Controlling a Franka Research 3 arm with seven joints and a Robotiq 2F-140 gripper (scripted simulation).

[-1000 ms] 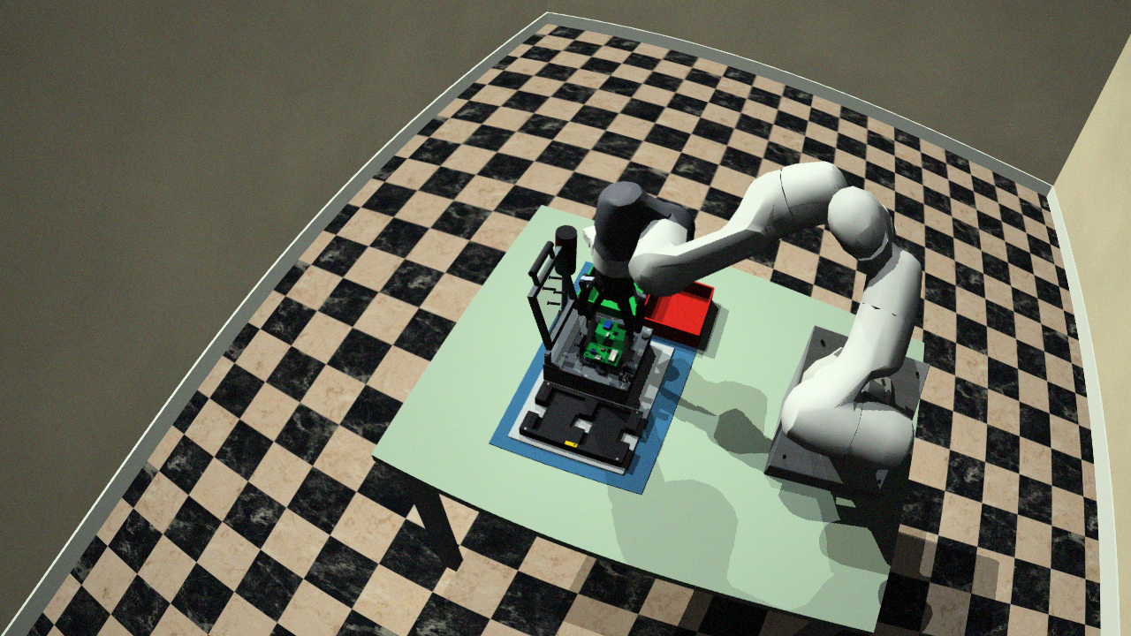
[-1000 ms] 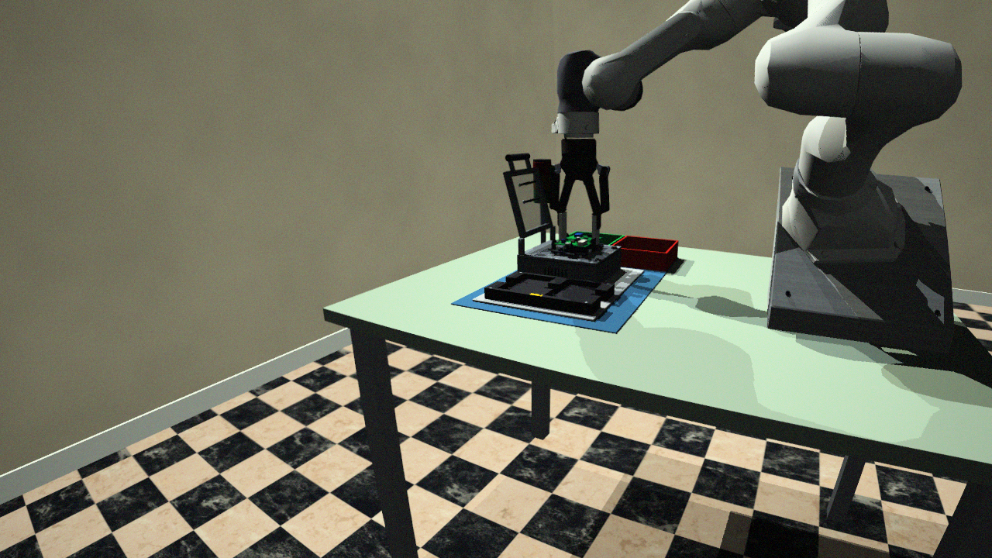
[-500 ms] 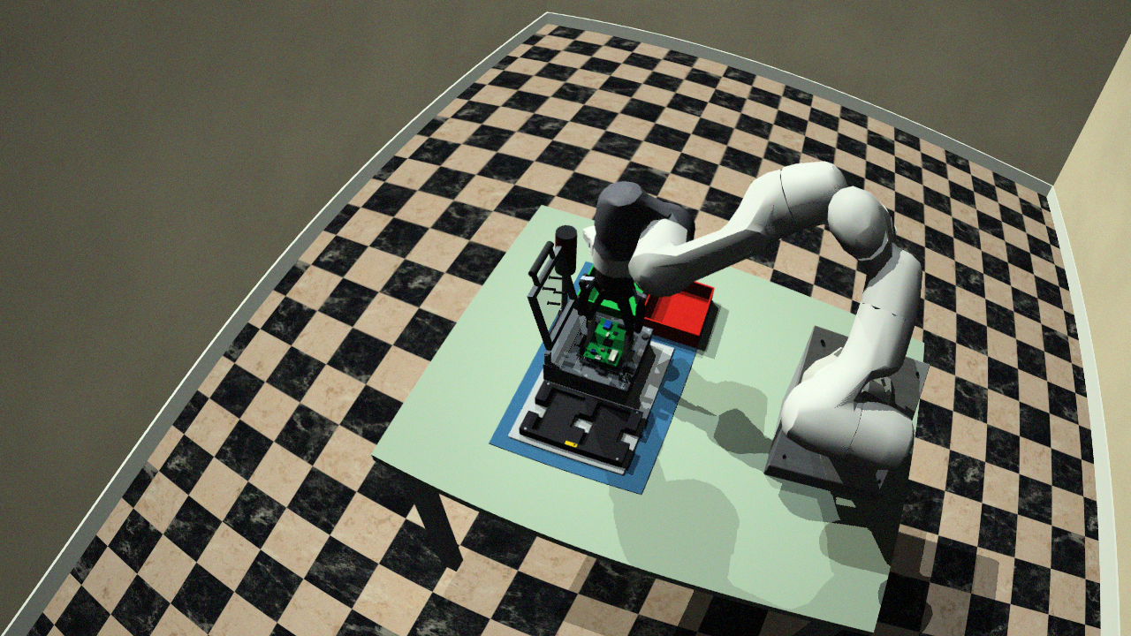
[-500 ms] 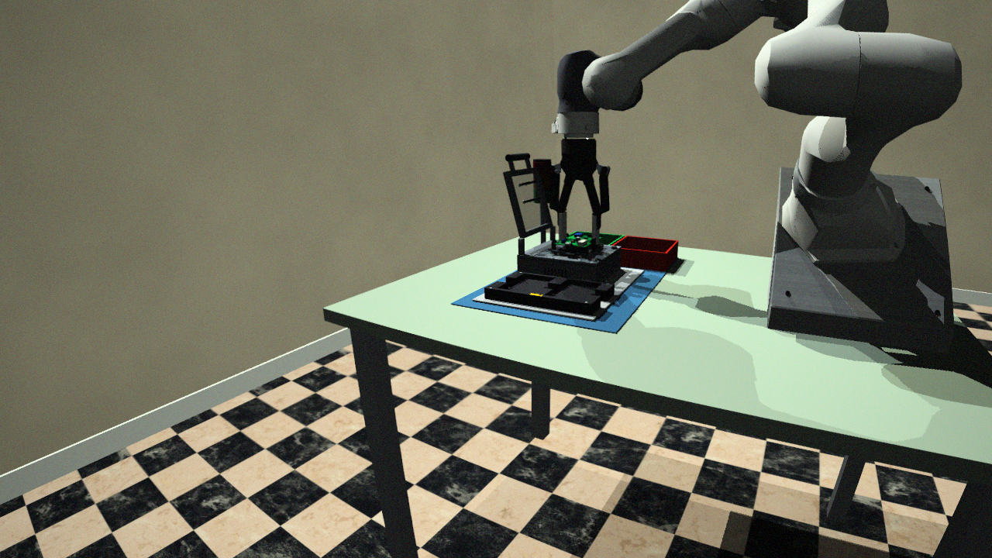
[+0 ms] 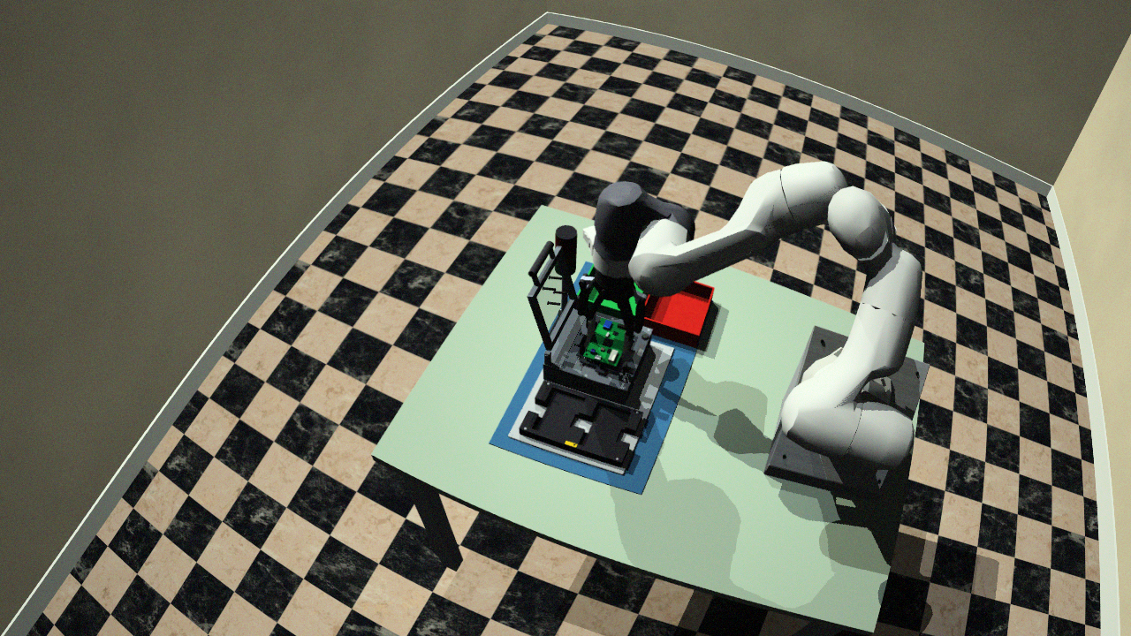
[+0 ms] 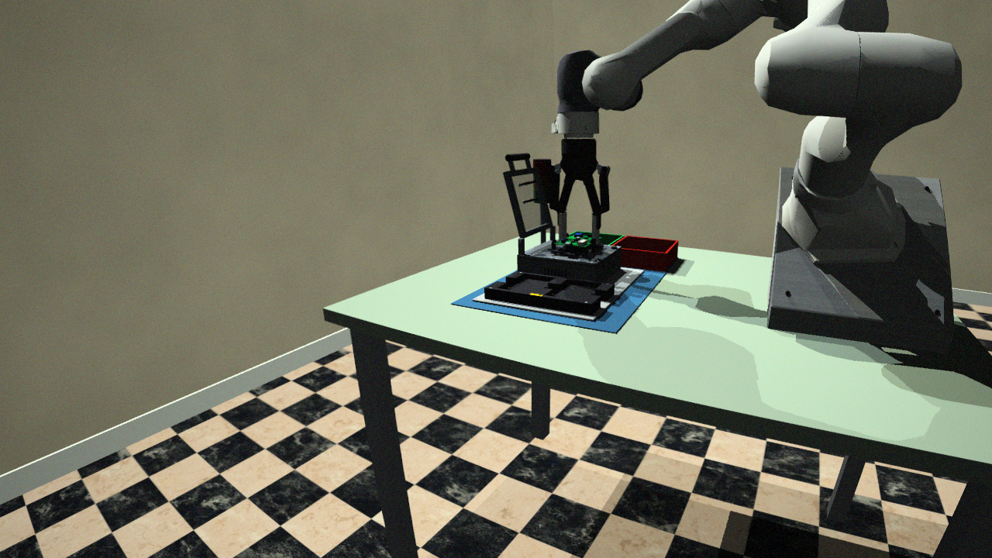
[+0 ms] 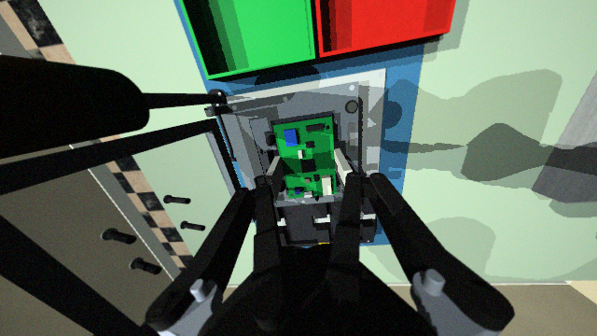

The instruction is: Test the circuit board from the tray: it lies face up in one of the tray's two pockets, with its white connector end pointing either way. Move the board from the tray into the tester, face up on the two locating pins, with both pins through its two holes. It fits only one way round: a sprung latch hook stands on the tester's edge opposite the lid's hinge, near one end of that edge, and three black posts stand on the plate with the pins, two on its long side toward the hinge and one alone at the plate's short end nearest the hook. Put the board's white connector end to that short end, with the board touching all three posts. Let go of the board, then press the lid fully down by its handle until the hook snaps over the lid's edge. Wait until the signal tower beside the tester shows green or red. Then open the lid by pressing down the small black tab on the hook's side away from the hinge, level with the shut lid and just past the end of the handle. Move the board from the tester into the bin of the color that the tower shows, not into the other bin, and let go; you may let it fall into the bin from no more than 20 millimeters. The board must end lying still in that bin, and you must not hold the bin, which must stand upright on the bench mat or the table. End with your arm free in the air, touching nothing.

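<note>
Right now my hand is 2 cm above the green circuit board. Round my hand: tester plate (1 cm ahead, 1 cm to the left, 4 cm below); then tester lid (13 cm ahead, 8 cm above); then green bin (5 cm ahead, 20 cm to the right, 9 cm below).
</note>
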